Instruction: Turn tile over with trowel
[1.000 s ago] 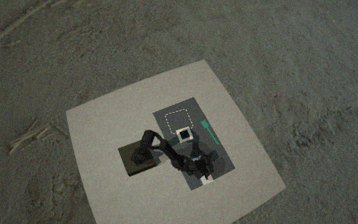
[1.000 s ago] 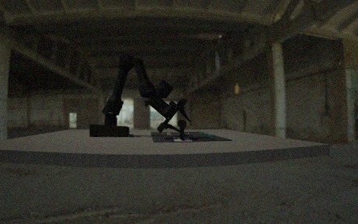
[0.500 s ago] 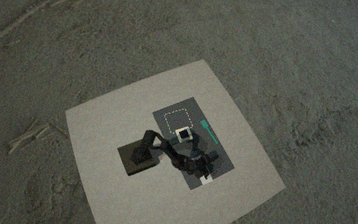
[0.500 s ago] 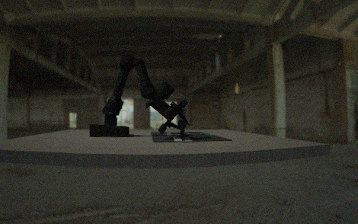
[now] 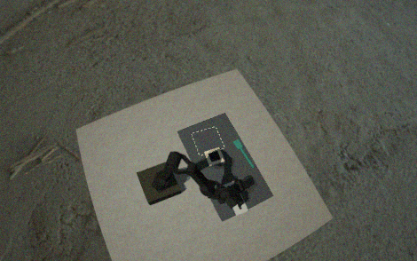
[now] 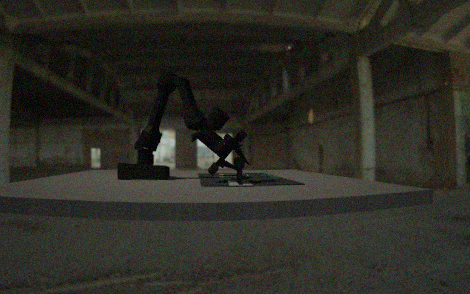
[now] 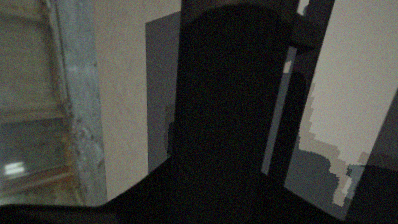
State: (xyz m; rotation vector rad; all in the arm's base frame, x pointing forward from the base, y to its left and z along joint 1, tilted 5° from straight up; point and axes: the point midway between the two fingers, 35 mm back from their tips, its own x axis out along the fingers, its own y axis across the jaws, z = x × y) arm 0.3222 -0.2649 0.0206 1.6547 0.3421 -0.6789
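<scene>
Right now my gripper tip is 20 cm to the right of the dark grey mat, 7 cm above it and 4 cm short of it. Round my gripper tip: small green trowel: 20 cm to the left, 19 cm ahead, 5 cm below; then tile: 27 cm to the left, 4 cm below, 2 cm ahead.
</scene>
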